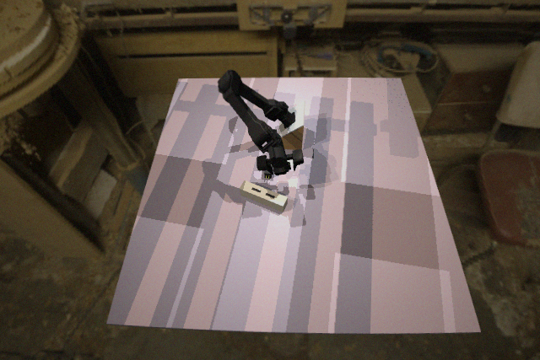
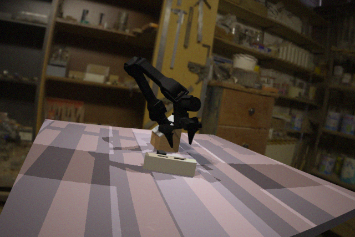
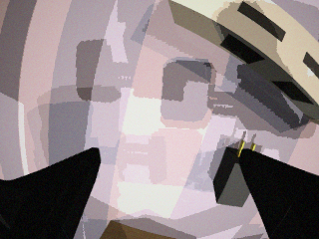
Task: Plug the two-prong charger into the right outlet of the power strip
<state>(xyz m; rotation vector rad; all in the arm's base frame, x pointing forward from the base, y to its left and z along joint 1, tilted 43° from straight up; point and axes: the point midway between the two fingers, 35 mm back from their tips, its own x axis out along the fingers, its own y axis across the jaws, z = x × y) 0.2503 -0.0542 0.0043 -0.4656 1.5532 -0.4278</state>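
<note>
The black two-prong charger lies 3 cm behind my gripper tip, 7 cm to the right of it and 6 cm below it.
</note>
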